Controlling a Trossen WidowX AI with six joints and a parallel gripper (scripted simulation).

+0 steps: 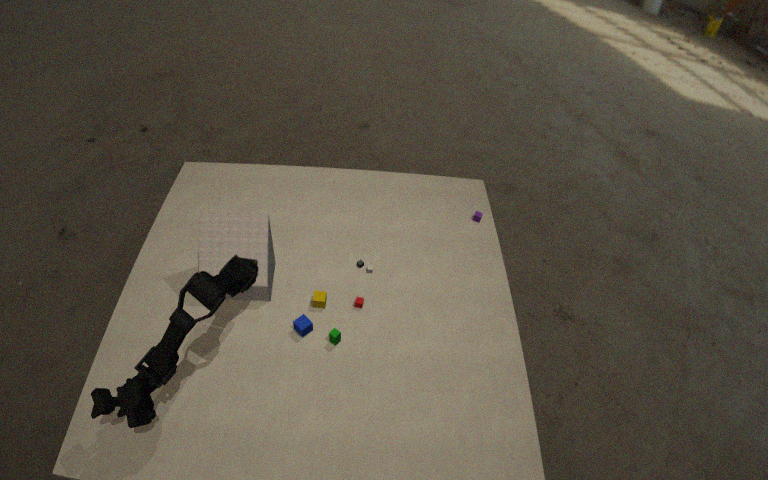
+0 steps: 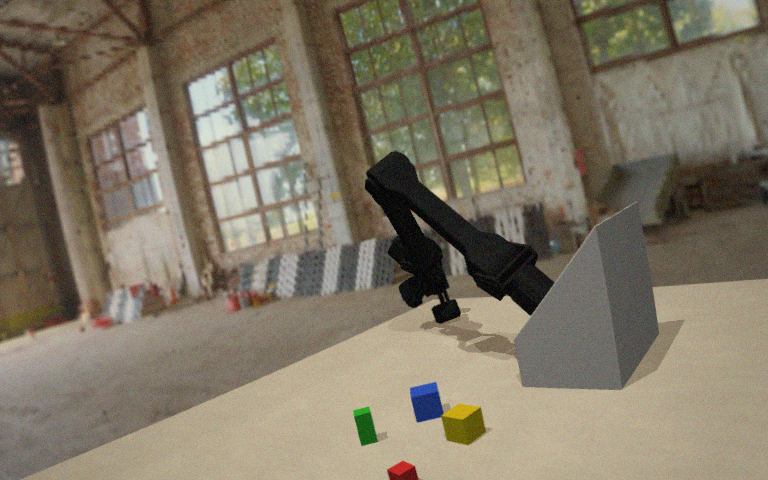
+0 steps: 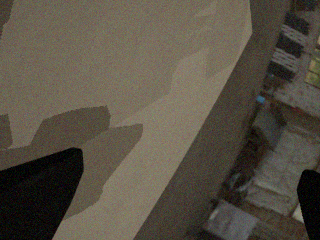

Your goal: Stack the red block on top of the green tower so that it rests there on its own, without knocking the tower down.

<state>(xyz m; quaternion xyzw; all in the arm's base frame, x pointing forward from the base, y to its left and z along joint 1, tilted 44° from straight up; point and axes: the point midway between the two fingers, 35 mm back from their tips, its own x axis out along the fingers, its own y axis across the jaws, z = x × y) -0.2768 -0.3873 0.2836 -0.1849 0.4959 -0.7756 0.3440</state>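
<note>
The red block lies 650 mm ahead of my gripper tip, 480 mm to the left of it and 40 mm below it. Also, from my gripper tip: blue block (490 mm ahead, 370 mm to the left, 30 mm below); purple cube (1080 mm ahead, 910 mm to the left, 40 mm below); yellow block (530 mm ahead, 470 mm to the left, 30 mm below).
</note>
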